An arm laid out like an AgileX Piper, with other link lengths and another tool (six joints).
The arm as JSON. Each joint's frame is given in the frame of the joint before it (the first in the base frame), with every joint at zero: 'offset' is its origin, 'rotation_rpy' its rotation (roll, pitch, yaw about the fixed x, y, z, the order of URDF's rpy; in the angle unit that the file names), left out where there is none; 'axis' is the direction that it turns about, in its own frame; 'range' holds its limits. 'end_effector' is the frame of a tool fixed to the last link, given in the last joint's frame.
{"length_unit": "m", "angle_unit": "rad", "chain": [
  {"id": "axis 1", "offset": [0.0, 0.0, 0.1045], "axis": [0.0, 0.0, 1.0], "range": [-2.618, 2.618]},
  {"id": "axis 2", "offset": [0.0, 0.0, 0.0], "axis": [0.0, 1.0, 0.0], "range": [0.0, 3.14]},
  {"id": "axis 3", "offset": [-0.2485, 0.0, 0.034], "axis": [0.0, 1.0, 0.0], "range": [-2.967, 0.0]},
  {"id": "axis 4", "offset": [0.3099, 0.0, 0.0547], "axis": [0.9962, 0.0, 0.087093], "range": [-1.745, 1.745]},
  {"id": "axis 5", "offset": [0.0, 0.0, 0.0], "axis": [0.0, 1.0, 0.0], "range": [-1.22, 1.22]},
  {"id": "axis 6", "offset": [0.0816, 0.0, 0.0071], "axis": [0.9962, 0.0, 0.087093], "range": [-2.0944, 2.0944]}
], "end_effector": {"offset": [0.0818, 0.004, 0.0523], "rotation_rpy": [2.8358, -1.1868, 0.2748]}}
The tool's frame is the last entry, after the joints.
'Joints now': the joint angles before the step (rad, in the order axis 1, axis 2, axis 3, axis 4, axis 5, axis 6). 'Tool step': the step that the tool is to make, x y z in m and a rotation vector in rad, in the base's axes. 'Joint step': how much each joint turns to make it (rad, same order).
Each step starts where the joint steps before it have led.
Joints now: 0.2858, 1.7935, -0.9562, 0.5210, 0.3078, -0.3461
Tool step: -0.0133, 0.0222, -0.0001, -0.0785, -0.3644, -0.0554
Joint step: 0.1673, 0.0258, 0.1622, 0.0479, -0.5829, -0.0175
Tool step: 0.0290, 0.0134, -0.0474, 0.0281, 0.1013, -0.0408
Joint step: -0.0001, 0.2189, -0.1823, 0.0581, 0.0537, 0.0157
